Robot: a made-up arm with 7 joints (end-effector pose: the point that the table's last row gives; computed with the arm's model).
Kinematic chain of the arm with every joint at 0, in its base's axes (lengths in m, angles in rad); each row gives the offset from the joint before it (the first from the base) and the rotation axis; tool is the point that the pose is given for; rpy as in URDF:
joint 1: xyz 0 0 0.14 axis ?
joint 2: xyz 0 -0.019 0.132 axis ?
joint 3: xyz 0 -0.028 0.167 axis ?
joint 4: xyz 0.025 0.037 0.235 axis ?
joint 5: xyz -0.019 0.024 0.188 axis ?
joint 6: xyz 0 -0.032 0.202 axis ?
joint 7: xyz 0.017 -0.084 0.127 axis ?
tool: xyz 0 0 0 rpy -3.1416 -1.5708 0
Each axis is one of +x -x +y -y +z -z.
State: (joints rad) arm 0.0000 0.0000 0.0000 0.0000 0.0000 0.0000 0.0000
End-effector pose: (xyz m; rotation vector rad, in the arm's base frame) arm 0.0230 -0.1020 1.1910 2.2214 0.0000 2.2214
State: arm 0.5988 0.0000 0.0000 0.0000 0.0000 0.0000 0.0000
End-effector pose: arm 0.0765 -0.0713 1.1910 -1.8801 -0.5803 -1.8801
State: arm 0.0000 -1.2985 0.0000 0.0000 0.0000 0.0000 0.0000
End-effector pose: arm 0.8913 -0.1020 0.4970 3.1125 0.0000 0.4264
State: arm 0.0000 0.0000 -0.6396 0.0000 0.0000 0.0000 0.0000
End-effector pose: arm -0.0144 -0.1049 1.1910 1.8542 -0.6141 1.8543
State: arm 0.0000 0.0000 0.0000 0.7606 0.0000 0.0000 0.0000
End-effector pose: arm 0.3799 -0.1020 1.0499 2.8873 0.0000 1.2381
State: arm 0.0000 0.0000 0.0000 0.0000 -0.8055 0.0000 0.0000
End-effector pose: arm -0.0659 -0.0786 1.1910 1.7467 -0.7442 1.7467
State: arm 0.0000 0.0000 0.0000 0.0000 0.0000 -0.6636 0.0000
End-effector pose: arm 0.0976 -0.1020 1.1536 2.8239 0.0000 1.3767
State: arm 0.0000 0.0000 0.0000 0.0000 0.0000 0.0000 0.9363
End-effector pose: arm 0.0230 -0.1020 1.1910 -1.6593 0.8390 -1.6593
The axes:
joint 1: +z
joint 2: -y
joint 3: +z
joint 4: +y
joint 5: +z
joint 6: -y
joint 7: +x

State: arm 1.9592 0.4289 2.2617 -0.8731 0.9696 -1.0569 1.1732
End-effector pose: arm 0.3560 -0.1452 1.0214 1.3845 -2.0151 0.7801
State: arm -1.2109 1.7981 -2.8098 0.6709 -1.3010 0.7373 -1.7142
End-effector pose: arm -0.4879 0.6949 -0.0937 -1.6615 1.9715 0.0610
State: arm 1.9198 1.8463 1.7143 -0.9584 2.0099 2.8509 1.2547
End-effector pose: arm 0.3885 -0.5096 0.0549 0.3400 0.9017 -1.9339
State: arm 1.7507 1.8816 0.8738 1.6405 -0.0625 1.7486 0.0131
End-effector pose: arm -0.1336 -0.6308 0.4005 1.0290 -0.2688 -1.4067
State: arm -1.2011 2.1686 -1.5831 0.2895 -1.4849 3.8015 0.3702
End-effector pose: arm -0.2344 0.5276 -0.1363 -0.1305 0.1987 -0.6362
